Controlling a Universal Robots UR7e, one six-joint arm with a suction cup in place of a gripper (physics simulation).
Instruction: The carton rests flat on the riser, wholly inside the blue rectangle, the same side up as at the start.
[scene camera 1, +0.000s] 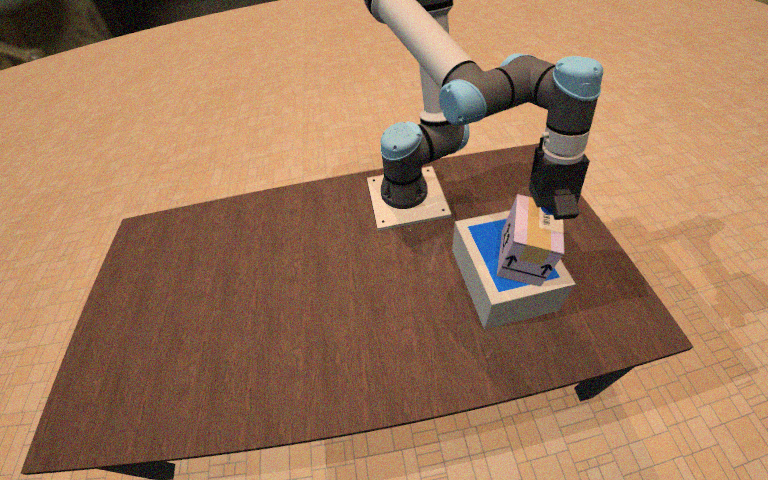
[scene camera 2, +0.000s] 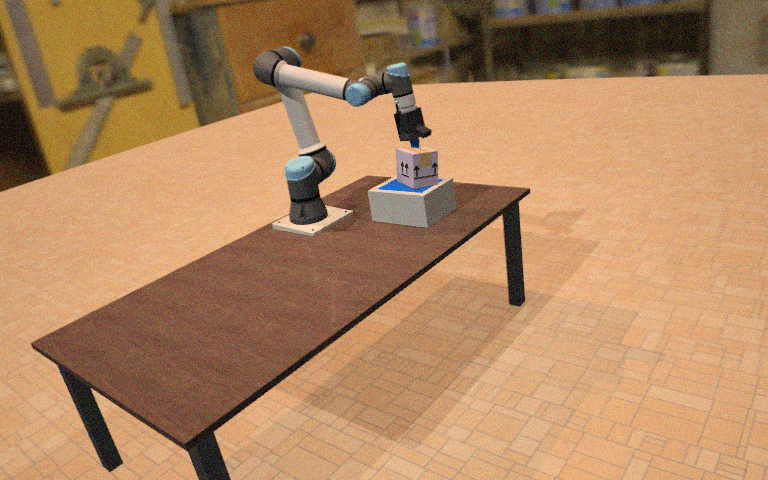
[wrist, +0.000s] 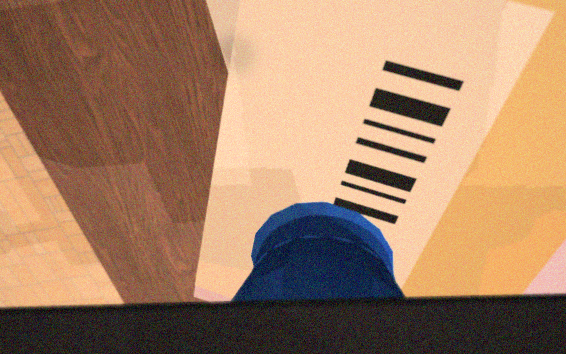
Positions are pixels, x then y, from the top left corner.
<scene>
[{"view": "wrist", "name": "my suction cup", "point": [313, 250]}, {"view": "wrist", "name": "carton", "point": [436, 128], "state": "gripped by my suction cup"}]
</scene>
